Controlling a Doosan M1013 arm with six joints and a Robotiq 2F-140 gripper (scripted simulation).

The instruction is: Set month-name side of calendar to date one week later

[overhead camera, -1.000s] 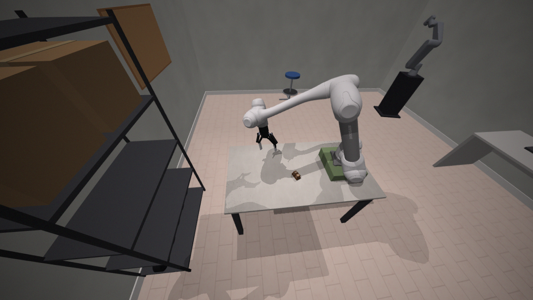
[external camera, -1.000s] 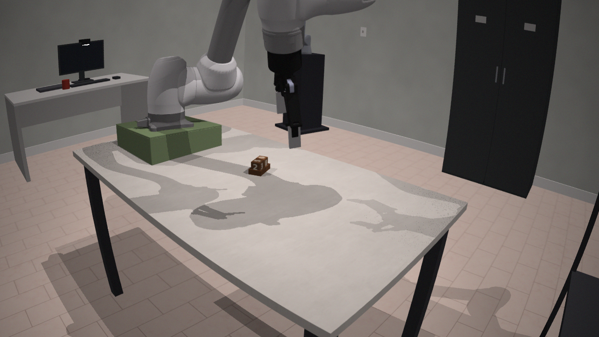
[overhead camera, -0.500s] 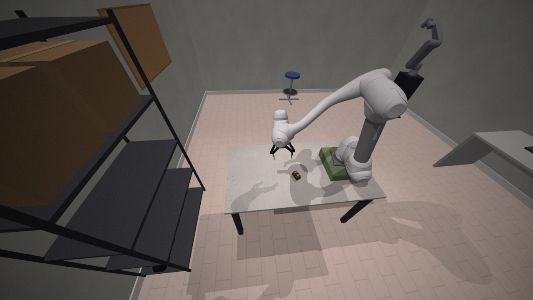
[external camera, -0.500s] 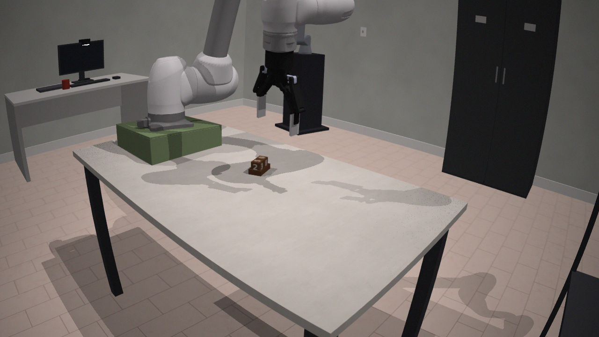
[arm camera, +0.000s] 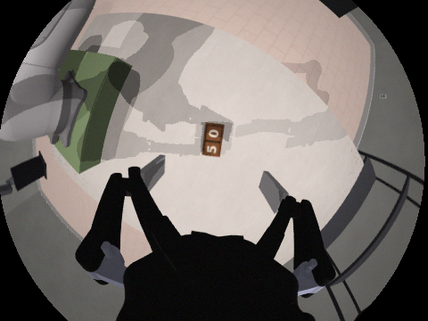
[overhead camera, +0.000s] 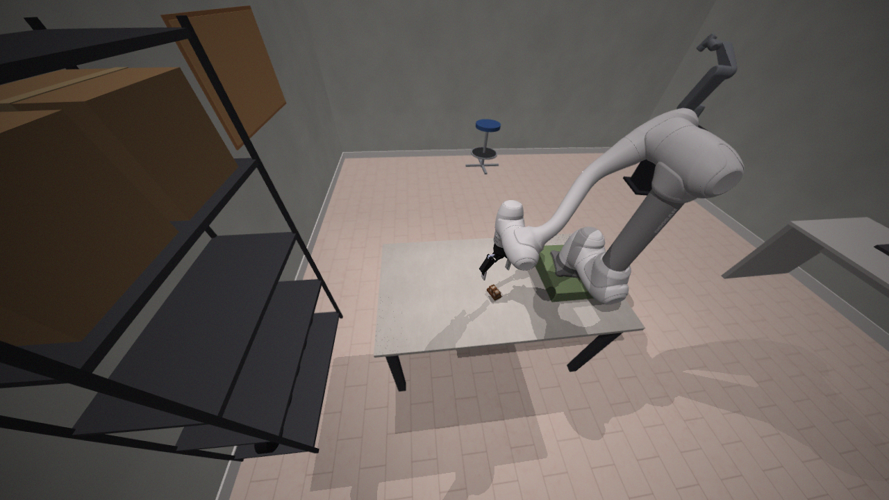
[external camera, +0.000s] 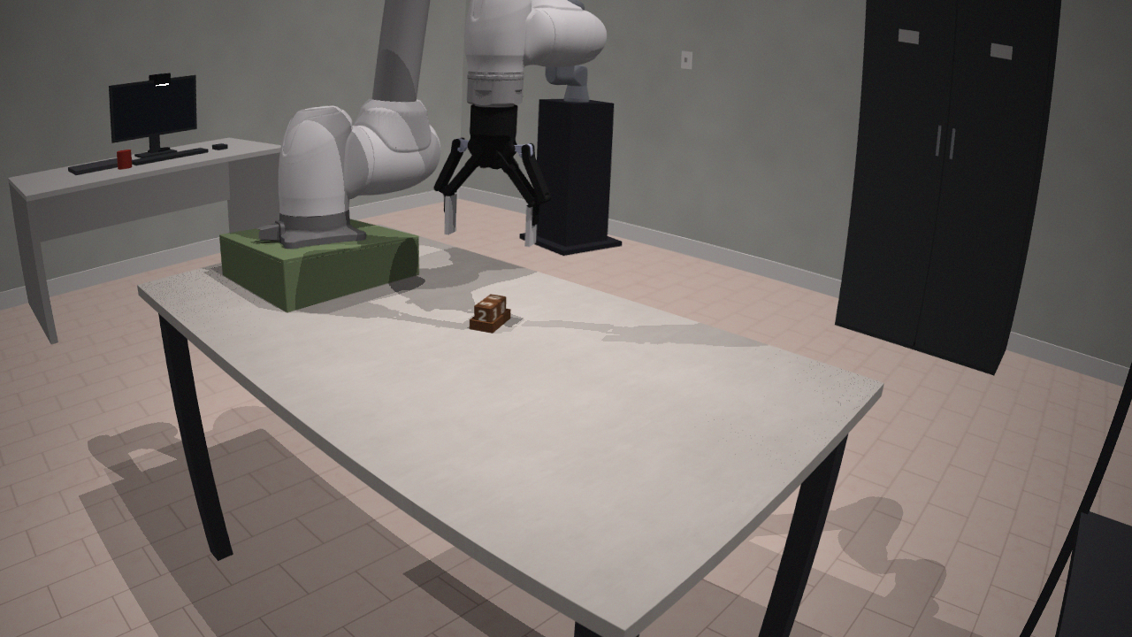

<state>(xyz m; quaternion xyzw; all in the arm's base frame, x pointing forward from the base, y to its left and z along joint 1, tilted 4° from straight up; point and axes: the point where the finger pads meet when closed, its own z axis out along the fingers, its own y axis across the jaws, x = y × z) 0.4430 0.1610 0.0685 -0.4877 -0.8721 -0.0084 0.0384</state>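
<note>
Now: the brown cube 140 mm below my hand and 10 mm behind it. Also, from my hand: brown tray (160 mm below, 20 mm to the left, 20 mm behind).
</note>
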